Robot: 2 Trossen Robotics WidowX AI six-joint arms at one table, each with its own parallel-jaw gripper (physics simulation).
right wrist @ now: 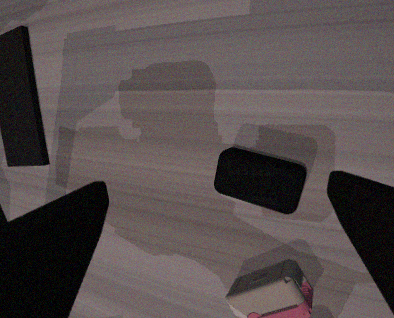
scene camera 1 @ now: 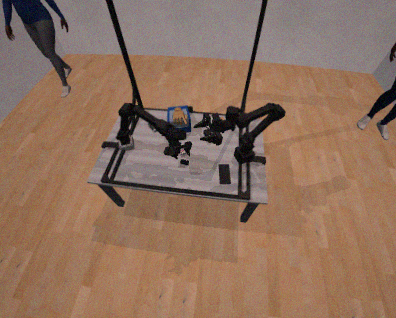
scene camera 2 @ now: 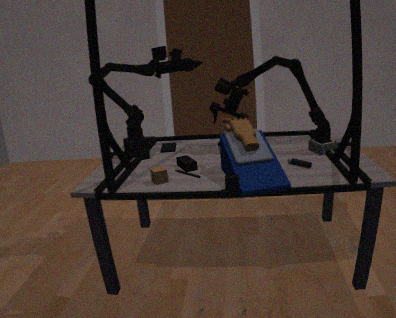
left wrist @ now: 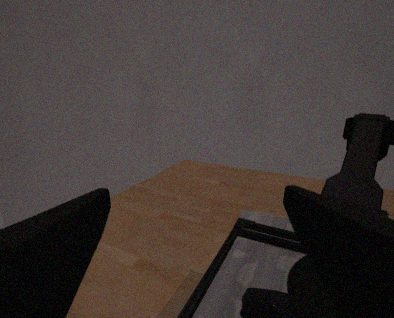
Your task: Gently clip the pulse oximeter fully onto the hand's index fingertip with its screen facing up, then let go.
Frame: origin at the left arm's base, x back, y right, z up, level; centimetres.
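Seen in the pictures: left gripper, fingertip midpoint: (scene camera 1: 196,132) (scene camera 2: 198,62) (left wrist: 198,196); right gripper, fingertip midpoint: (right wrist: 217,187) (scene camera 1: 183,157) (scene camera 2: 223,127); left arm's base at its link origin: (scene camera 1: 245,150) (scene camera 2: 135,138); right arm's base at its link origin: (scene camera 1: 125,141) (scene camera 2: 323,140).
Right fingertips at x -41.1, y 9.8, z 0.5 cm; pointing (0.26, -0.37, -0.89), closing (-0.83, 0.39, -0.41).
Pixels of each thing's top centre, then the offset from my right fingertips to it. "spot": a spot on its surface instead.
- pulse oximeter at its top centre: (right wrist: 265,310) (scene camera 1: 184,150) dx +4.0, dy +10.1, dz -6.8 cm
- grey pad at a spot on its surface: (scene camera 2: 270,156) spot: dx +5.6, dy +47.9, dz -1.3 cm
- blue sloped block at a spot on its surface: (scene camera 2: 265,177) spot: dx +12.1, dy +54.3, dz -5.9 cm
- small black box at its top centre: (right wrist: 254,183) (scene camera 1: 184,161) dx +0.7, dy +1.5, dz -6.7 cm
- dark flat slab at its top centre: (right wrist: 12,101) (scene camera 2: 168,146) (scene camera 1: 224,173) dx +23.0, dy -16.6, dz -9.1 cm
- wooden cube at its top centre: (scene camera 2: 158,169) dx +41.0, dy +26.8, dz -4.9 cm
- black block at its top centre: (scene camera 2: 186,159) dx +26.3, dy +17.4, dz -6.4 cm
- thin pen at its top centre: (scene camera 2: 186,172) dx +29.4, dy +25.3, dz -9.0 cm
- dark cylinder at its top centre: (scene camera 2: 299,159) dx -12.3, dy +43.1, dz -7.2 cm
The pulse oximeter (scene camera 1: 183,150) (right wrist: 272,297), white and pink with a dark grey end, lies on the table; it is at the bottom edge of the right wrist view. My right gripper (scene camera 1: 180,151) (scene camera 2: 229,119) (right wrist: 217,187) is open and empty, pointing down above the table near the oximeter. The tan hand (scene camera 1: 179,117) (scene camera 2: 243,133) rests on a grey pad (scene camera 2: 270,156) on a blue sloped block (scene camera 2: 265,177). Its index fingertip cannot be made out clearly. My left gripper (scene camera 1: 200,132) (scene camera 2: 200,63) (left wrist: 198,196) is open and empty, held high above the table.
A small black box (scene camera 1: 184,162) (right wrist: 260,180) lies beside the oximeter. A dark flat slab (scene camera 1: 224,174) (scene camera 2: 168,147) (right wrist: 22,100) lies farther off. A wooden cube (scene camera 2: 159,175), a black block (scene camera 2: 187,163), a thin pen (scene camera 2: 188,173) and a dark cylinder (scene camera 2: 300,163) flank the blue block.
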